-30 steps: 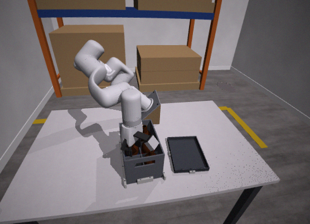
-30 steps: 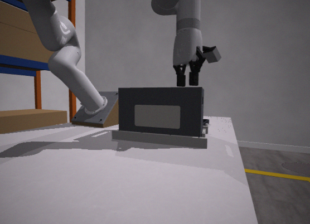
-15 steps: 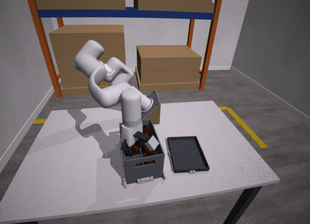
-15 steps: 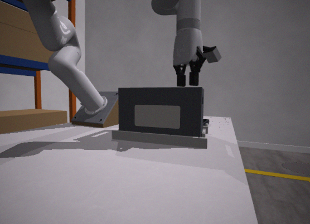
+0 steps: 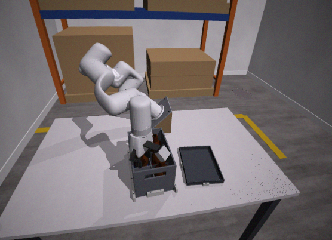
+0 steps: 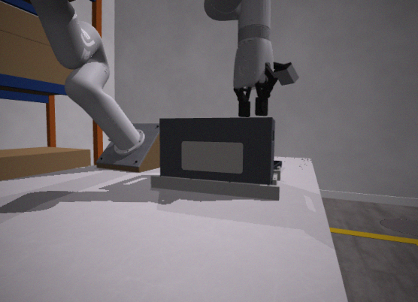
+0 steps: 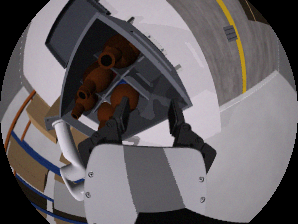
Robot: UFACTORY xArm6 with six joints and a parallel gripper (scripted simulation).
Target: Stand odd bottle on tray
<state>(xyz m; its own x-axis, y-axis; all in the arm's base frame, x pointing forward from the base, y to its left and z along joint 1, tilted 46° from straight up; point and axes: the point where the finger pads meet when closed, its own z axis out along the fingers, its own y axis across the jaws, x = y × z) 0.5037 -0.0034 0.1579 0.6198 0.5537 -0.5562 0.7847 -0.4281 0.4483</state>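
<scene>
The dark grey crate is 11 cm below my hand, 9 cm behind it and 3 cm to the left of it. From my hand the other things lie so: glass bottle 19 cm behind, 11 cm below, 7 cm to the left; then dark tray 31 cm to the left, 18 cm below, 10 cm behind.
</scene>
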